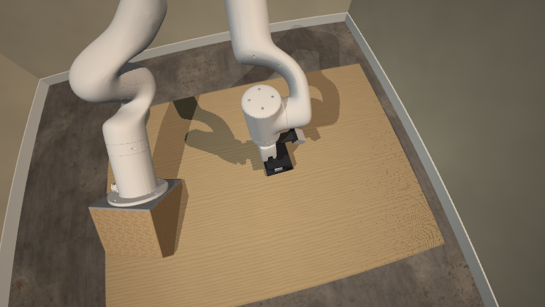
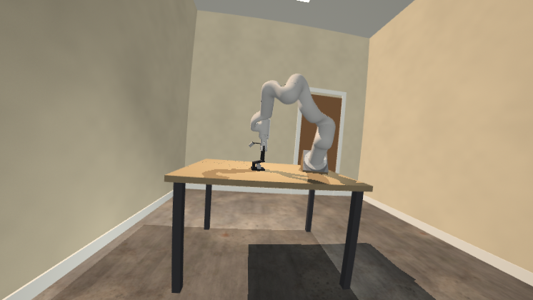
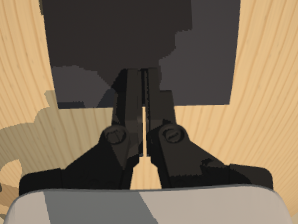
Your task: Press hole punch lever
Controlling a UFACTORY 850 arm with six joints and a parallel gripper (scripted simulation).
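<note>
Now: hand 4 cm short of the black hole punch and 6 cm above it.
</note>
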